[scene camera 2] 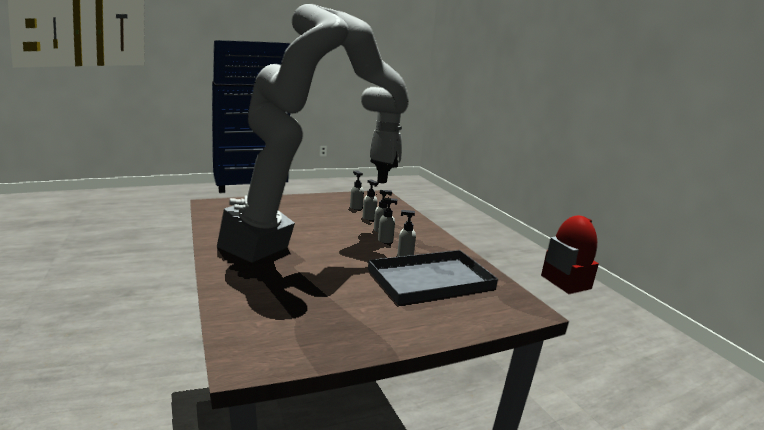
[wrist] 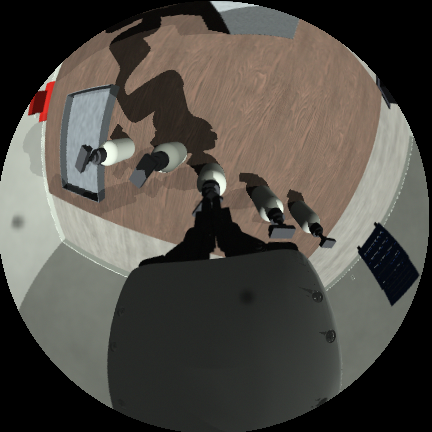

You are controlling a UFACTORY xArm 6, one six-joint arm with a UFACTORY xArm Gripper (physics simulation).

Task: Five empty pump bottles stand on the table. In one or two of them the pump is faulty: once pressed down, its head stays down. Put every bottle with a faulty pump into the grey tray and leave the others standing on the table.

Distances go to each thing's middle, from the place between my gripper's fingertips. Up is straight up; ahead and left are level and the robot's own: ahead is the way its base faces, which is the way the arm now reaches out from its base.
Labels:
I see the grey tray [scene camera 2: 413, 278] 380 mm to the right of my hand and 150 mm below it.

